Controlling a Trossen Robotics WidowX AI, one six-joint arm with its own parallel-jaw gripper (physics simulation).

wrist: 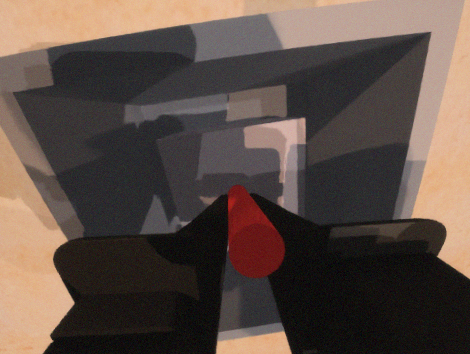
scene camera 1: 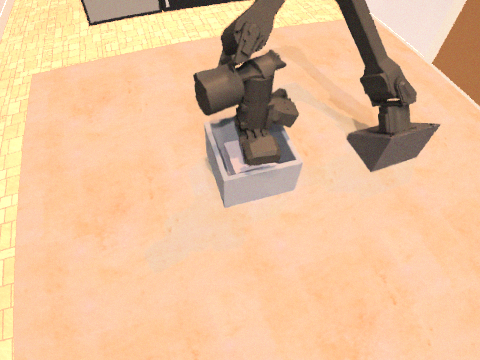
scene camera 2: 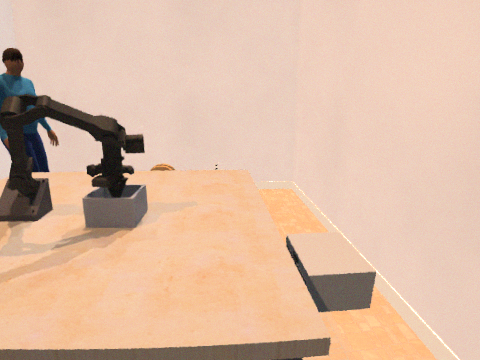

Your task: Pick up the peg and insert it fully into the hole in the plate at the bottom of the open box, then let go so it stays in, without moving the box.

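Places are measured from the arm's base along level axes (x back, y right, z up), in metres.
Pixels of known places: gripper, fingertip midpoint: [wrist: 238,200]; arm's base at its link origin: [scene camera 1: 396,131] [scene camera 2: 29,188].
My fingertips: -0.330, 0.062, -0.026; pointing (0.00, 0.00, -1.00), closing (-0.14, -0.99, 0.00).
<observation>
Ahead of a thing's pixels: the offset from my fingertips to its top centre, as dx, dy, dz. Level surfaces: height alone.
The red peg @[+0.009, -0.001, +0.067] [wrist: 256,245] is held between the fingertips in the wrist view, its round end toward the camera. My gripper [wrist: 238,200] is shut on it and reaches down inside the open grey box @[+0.000, -0.002, +0.034] [scene camera 1: 262,185] [scene camera 2: 107,212] [wrist: 417,120]. The pale square plate [scene camera 1: 233,155] [wrist: 295,131] lies at the bottom of the box, partly in shadow. The fingers and peg cover part of the plate. The hole cannot be made out, and the peg's lower end is hidden, so whether it touches the plate cannot be told. The peg does not show in the scene views.
The box stands on the large table @[dz -0.064] [scene camera 1: 150,300] [scene camera 2: 200,280]. The arm's base [scene camera 1: 395,147] [scene camera 2: 27,202] stands on the table beside the box. A grey block [scene camera 2: 340,270] stands beyond the table's edge. A person [scene camera 2: 17,85] stands behind the arm.
</observation>
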